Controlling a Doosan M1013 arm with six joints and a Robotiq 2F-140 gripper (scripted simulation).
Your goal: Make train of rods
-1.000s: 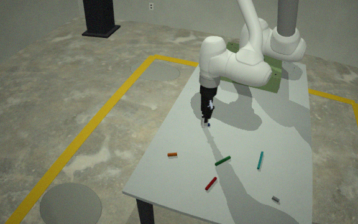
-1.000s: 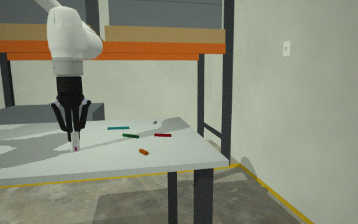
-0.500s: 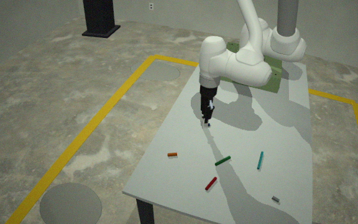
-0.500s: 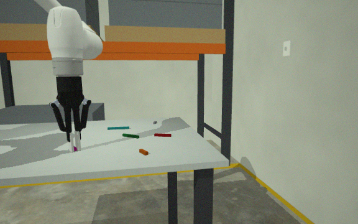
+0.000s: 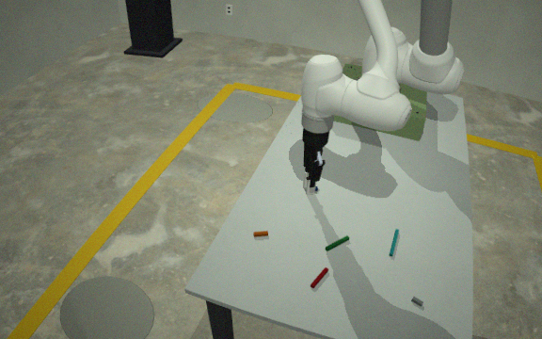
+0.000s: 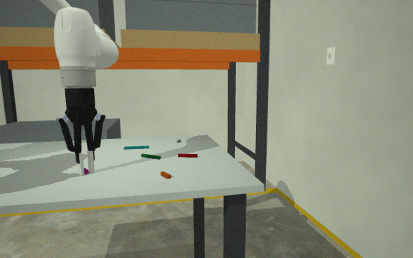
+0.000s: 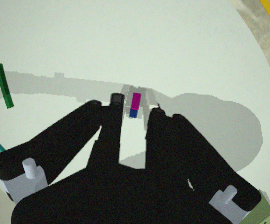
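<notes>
The magenta rod is 10 mm to the left of my hand and 30 mm below it. Also, from my hand: orange rod: 220 mm ahead, 100 mm to the right, 30 mm below; green rod: 200 mm ahead, 120 mm to the left, 30 mm below; blue rod: 10 mm behind, 20 mm to the left, 30 mm below.
</notes>
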